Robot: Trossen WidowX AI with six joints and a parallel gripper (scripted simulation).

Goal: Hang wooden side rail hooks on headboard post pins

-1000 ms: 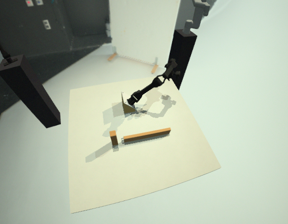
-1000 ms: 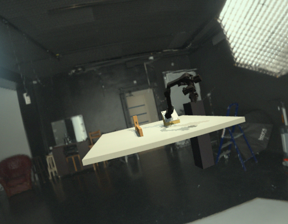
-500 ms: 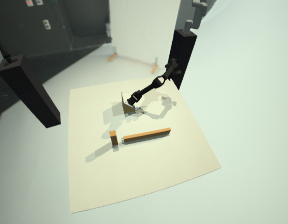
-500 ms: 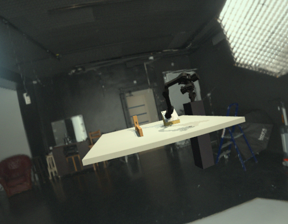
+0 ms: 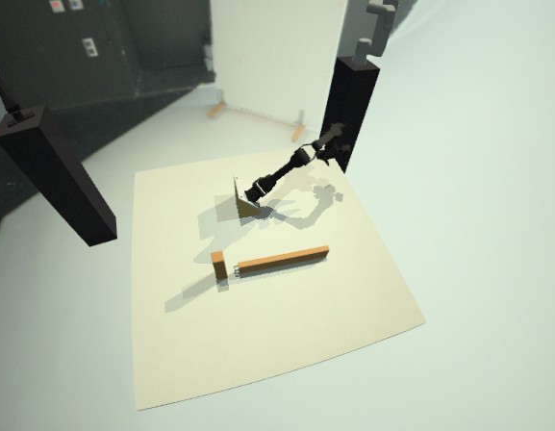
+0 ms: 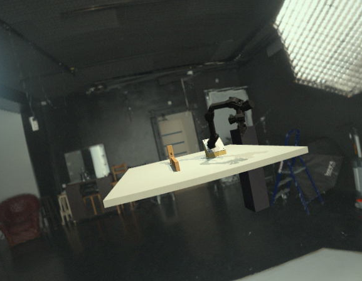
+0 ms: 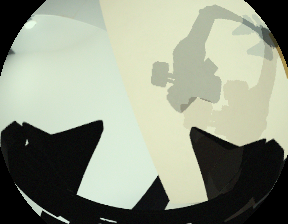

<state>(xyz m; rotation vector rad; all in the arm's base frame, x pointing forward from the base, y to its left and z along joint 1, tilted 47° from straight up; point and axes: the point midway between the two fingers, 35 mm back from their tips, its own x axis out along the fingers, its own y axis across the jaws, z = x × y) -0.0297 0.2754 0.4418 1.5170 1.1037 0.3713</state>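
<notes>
The wooden headboard post lies 780 mm to the right of my gripper tip, 330 mm ahead of it and 90 mm below it.
</notes>
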